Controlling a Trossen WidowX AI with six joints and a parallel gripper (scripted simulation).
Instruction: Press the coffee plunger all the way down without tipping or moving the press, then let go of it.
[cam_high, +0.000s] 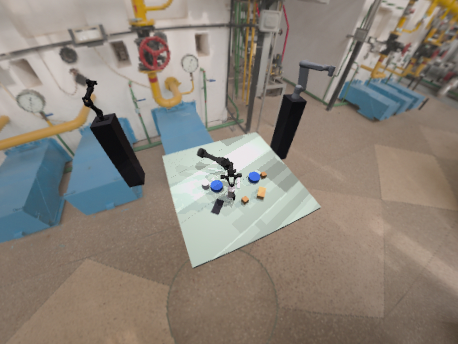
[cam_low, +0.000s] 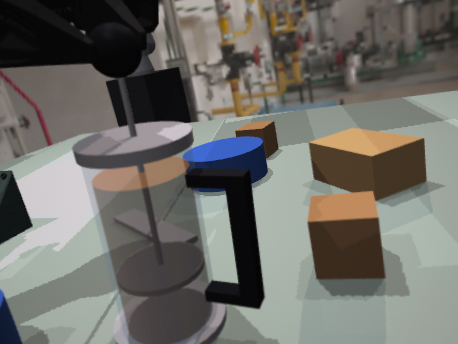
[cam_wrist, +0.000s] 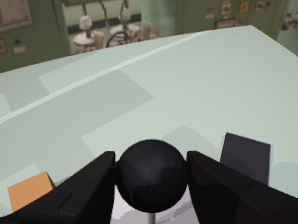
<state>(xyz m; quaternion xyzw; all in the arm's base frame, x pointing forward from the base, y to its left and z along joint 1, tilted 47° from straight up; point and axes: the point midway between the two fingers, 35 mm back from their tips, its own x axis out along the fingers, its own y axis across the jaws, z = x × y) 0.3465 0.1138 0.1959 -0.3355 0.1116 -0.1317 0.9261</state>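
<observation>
The coffee press lies 100 mm below my gripper tip. The rest, counted from my gripper tip: tan box: 40 mm ahead, 300 mm to the left, 170 mm below; grey cylinder: 190 mm behind, 210 mm to the right, 160 mm below.
</observation>
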